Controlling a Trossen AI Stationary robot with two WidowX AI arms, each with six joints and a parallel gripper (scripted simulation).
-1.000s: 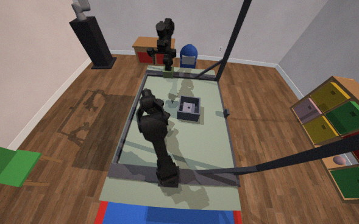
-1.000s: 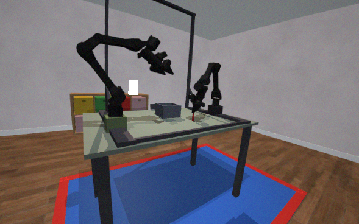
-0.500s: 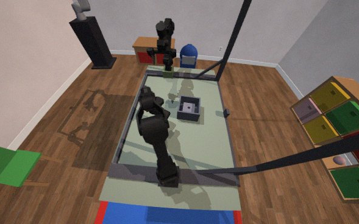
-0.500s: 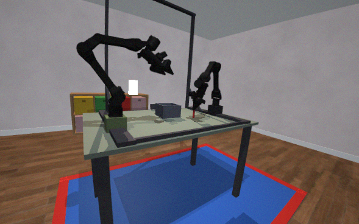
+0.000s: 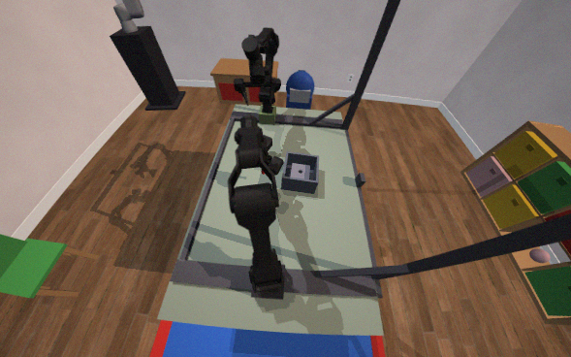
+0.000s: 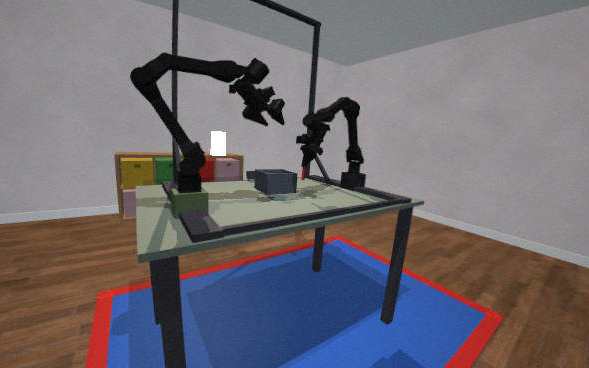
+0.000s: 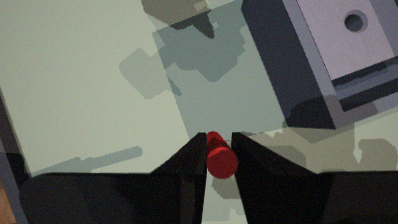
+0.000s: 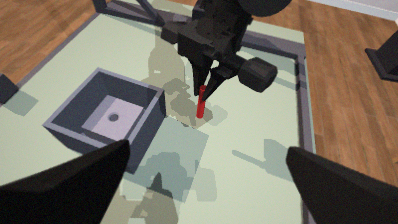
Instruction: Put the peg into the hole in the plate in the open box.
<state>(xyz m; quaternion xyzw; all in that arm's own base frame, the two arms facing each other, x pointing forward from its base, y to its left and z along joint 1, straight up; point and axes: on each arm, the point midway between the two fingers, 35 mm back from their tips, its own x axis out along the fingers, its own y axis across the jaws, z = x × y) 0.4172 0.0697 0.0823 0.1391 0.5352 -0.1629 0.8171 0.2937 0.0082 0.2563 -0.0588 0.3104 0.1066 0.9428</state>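
The red peg lies 1 cm to the right of my left hand and 5 cm below it. Round my left hand: pale plate 18 cm behind, 3 cm to the right, 13 cm below; then box 18 cm behind, 3 cm to the right, 15 cm below.
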